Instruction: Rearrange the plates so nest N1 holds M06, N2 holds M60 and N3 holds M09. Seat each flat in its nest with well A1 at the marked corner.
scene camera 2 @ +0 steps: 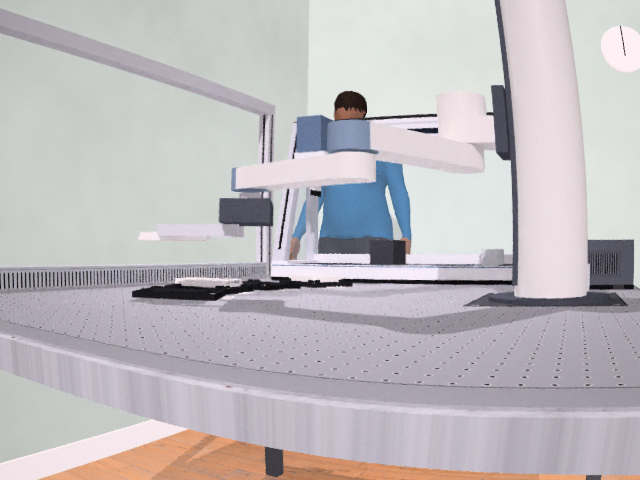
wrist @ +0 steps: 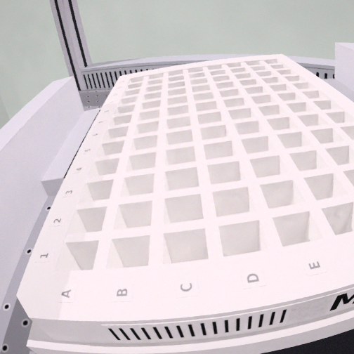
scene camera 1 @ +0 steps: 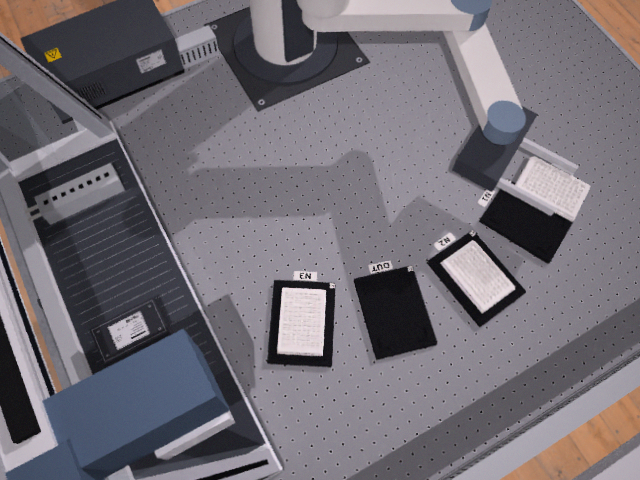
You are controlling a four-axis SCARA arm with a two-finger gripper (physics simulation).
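Where they show: gripper, fingertip midpoint: (scene camera 2: 163, 230) (scene camera 1: 565, 190); arm's base at its link origin: (scene camera 1: 285, 46).
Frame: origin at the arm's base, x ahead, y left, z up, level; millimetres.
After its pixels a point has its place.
Observation:
My gripper (scene camera 1: 564, 190) {x 678, y 255, z 137 mm} is shut on a white well plate (scene camera 1: 552, 188) {x 661, y 238, z 133 mm} (scene camera 2: 175, 237) {x 629, y 278, z 124 mm} (wrist: 182, 180). It holds the plate level, high above the table near nest N1 (scene camera 1: 522, 227) {x 676, y 199, z 25 mm} (scene camera 2: 175, 293) {x 634, y 272, z 24 mm}. In the wrist view, well A1 is at the plate's near left corner. Its label is cut off after "M". Visible N1 is bare black; its marked corner is hidden. One white plate (scene camera 1: 478, 276) {x 721, y 51, z 34 mm} lies in nest N2 (scene camera 1: 501, 305) {x 791, y 60, z 25 mm}. Another white plate (scene camera 1: 302, 320) {x 633, y -295, z 39 mm} lies in nest N3 (scene camera 1: 299, 360) {x 694, y -335, z 25 mm}. Their M-numbers cannot be read.
The bare black OUT nest (scene camera 1: 395, 312) {x 702, y -129, z 24 mm} lies between N2 and N3. The arm's column (scene camera 1: 268, 31) {x 44, y -61, z 123 mm} (scene camera 2: 553, 155) {x -12, y 75, z 270 mm} stands on the perforated table. A dark box (scene camera 1: 103, 51) {x -75, y -400, z 127 mm} and a framed deck with a blue block (scene camera 1: 134, 397) {x 740, y -538, z 501 mm} are at the left of scene camera 1.

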